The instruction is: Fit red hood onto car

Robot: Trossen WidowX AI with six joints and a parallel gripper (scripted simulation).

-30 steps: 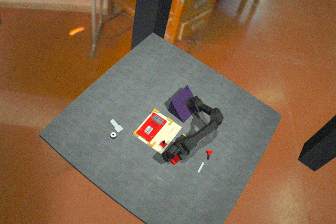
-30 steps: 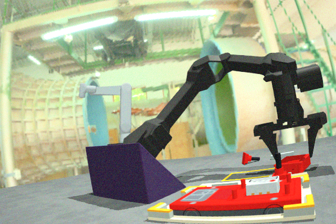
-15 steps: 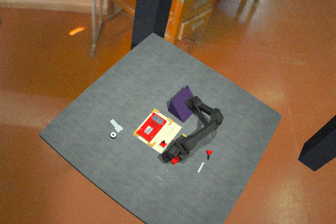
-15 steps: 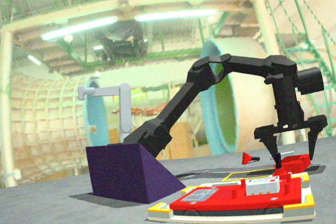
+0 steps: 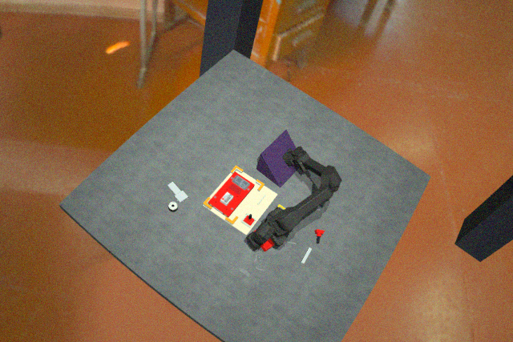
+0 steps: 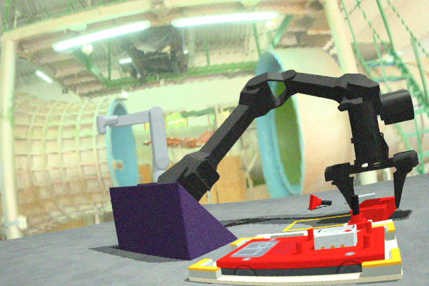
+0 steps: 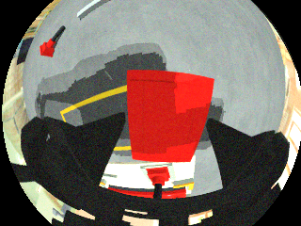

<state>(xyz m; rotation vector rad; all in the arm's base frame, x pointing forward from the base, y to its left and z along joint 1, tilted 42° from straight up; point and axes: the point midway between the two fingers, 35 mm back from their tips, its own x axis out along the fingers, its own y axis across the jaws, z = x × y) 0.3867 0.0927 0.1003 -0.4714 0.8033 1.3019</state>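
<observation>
Now: the white engine block 230 mm to the right of my gripper tip, 40 mm behind it and 10 mm above it. Round my gripper tip: red hood: 10 mm above.
</observation>
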